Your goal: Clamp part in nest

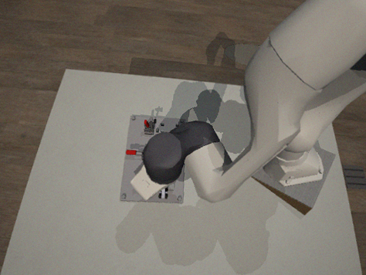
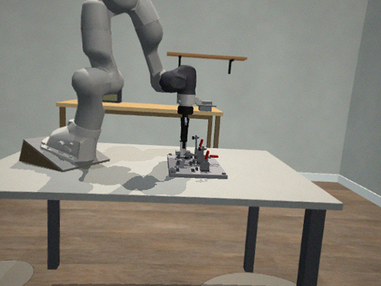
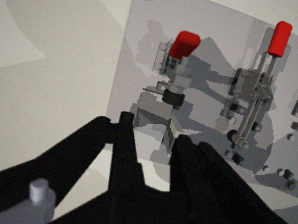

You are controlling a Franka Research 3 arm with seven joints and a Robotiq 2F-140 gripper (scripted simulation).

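The part is 30 mm below my hand. From my hand the other things lie so: fixture plate (110 mm to the right, 60 mm below, 50 mm ahead).
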